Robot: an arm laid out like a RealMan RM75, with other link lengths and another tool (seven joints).
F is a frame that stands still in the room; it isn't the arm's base.
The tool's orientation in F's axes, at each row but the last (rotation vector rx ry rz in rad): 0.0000 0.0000 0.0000; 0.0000 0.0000 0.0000; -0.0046 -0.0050 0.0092; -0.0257 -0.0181 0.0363; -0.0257 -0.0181 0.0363; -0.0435 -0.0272 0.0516; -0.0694 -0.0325 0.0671; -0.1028 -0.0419 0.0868
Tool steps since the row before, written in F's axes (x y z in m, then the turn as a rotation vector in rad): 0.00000 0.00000 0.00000 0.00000 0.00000 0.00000; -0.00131 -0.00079 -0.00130 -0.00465 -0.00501 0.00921; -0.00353 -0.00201 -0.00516 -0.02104 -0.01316 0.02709; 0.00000 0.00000 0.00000 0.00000 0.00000 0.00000; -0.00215 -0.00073 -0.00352 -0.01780 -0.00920 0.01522; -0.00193 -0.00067 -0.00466 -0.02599 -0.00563 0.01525; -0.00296 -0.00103 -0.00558 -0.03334 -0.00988 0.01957; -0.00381 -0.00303 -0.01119 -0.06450 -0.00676 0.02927
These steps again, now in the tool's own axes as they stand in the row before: 0.00000 0.00000 0.00000 0.00000 0.00000 0.00000; -0.00131 -0.00079 -0.00130 -0.00465 -0.00501 0.00921; -0.00357 -0.00195 -0.00515 -0.02103 -0.01309 0.02713; 0.00000 0.00000 0.00000 0.00000 0.00000 0.00000; -0.00224 -0.00056 -0.00350 -0.01785 -0.00895 0.01531; -0.00208 -0.00036 -0.00463 -0.02584 -0.00497 0.01572; -0.00319 -0.00044 -0.00553 -0.03333 -0.00902 0.02000; -0.00448 -0.00151 -0.01125 -0.06371 -0.00431 0.03139
